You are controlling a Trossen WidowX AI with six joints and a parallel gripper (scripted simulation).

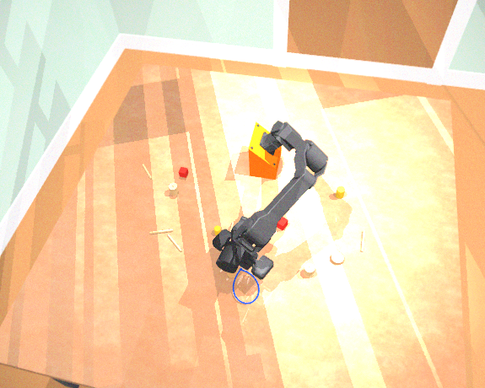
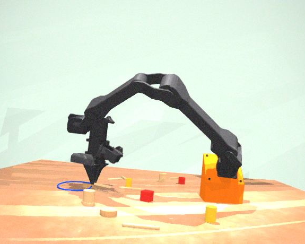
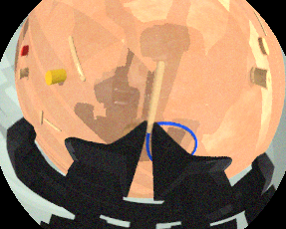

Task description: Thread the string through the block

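The round wooden button lies 30 mm to the right of my gripper tip, 20 mm ahead of it and 10 mm below it. From my gripper tip the other things lie so: red cube 180 mm behind, 80 mm to the left; then loose stick 340 mm to the left, 200 mm behind, 10 mm below; then thin wooden stick 10 mm to the left, 10 mm behind.
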